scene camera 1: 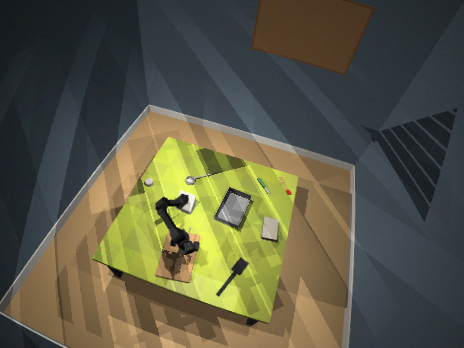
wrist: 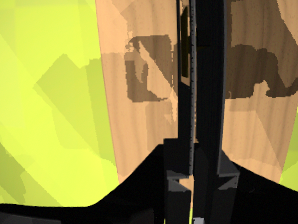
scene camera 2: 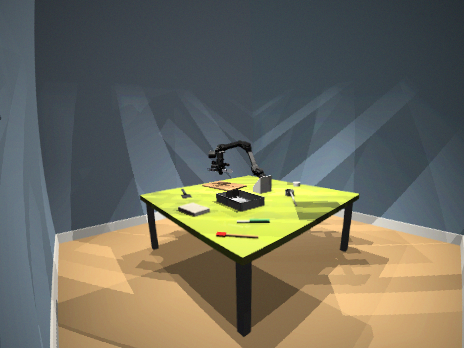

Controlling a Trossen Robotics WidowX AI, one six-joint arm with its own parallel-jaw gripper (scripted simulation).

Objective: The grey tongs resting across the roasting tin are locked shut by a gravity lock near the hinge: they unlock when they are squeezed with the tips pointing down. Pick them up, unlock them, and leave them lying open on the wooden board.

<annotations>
same spot on roasting tin: (scene camera 2: 240, 200) = (scene camera 1: 225, 211)
</annotations>
